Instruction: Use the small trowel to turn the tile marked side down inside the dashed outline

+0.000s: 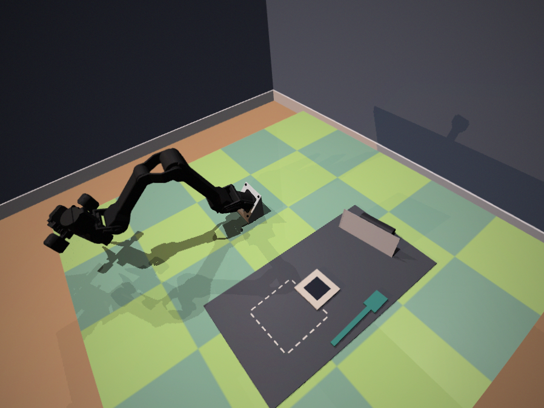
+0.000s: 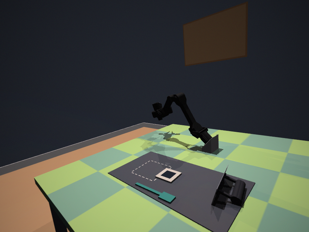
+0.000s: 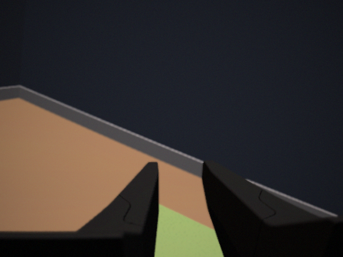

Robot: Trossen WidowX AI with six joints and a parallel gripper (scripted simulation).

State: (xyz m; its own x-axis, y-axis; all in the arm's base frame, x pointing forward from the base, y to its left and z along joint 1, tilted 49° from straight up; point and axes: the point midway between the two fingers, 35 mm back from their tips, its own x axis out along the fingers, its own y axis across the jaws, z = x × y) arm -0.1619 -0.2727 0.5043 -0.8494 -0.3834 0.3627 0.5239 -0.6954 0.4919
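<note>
Right now my gripper tip is 720 mm short of the teal trowel, 640 mm to the right of it and 190 mm above it. Also, from my gripper tip: tile (590 mm ahead, 580 mm to the left, 190 mm below); then dark mat (580 mm ahead, 600 mm to the left, 210 mm below).
</note>
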